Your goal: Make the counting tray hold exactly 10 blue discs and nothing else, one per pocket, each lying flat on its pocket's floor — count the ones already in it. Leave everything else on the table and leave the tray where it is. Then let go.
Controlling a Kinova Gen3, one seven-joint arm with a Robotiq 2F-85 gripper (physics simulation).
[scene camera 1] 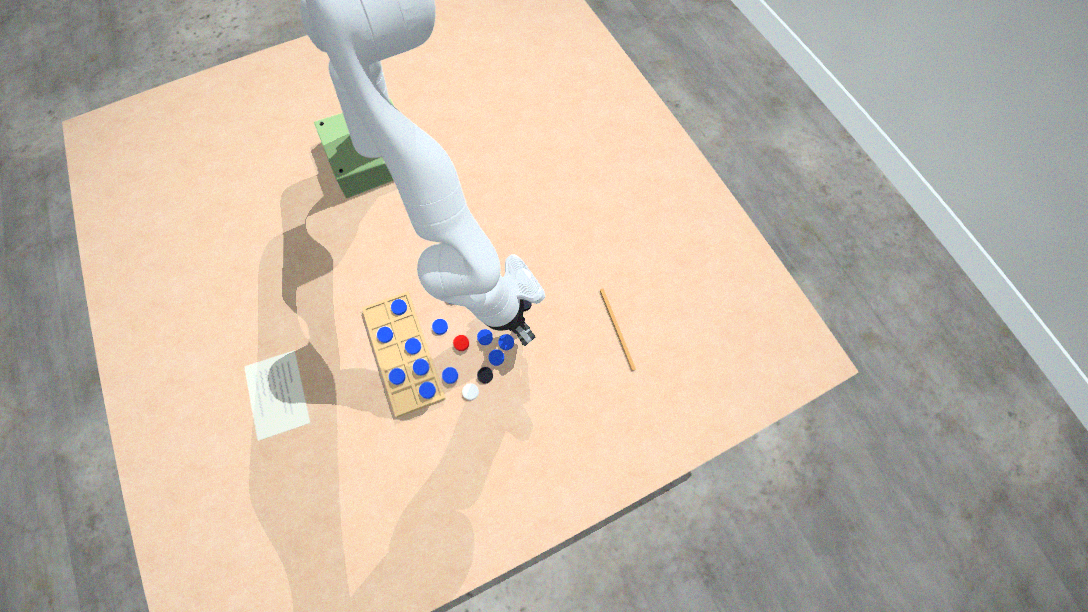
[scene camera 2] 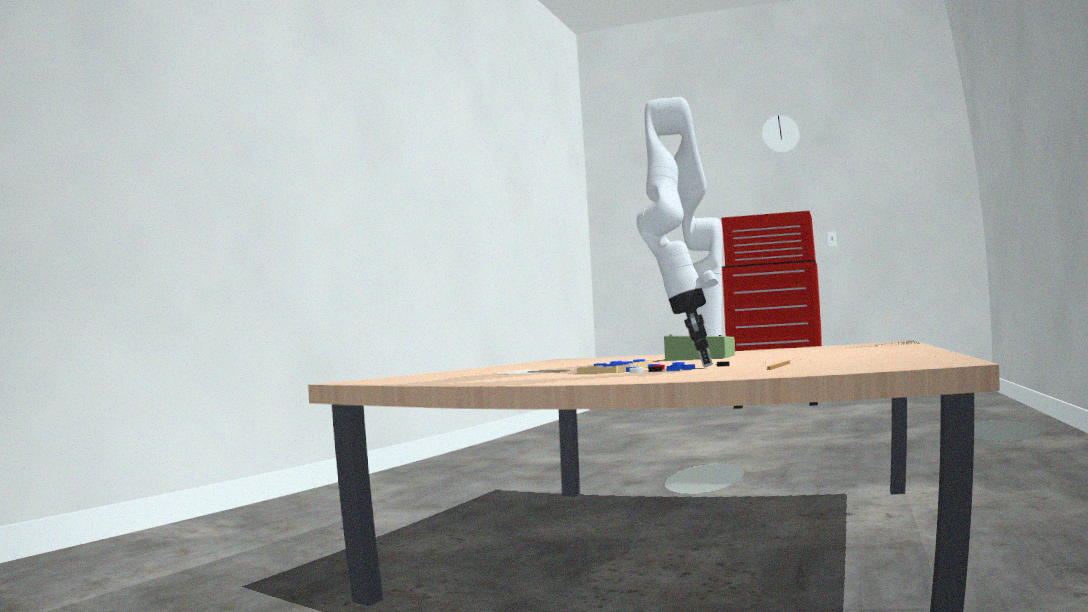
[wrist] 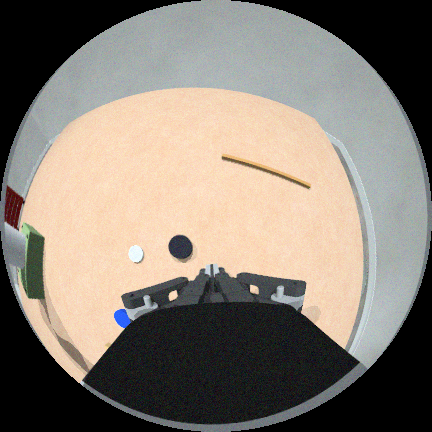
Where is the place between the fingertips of my gripper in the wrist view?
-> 211, 271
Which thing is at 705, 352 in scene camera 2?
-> My gripper.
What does the pale paper card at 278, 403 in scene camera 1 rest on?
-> The table.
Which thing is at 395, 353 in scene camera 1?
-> A tan counting tray.
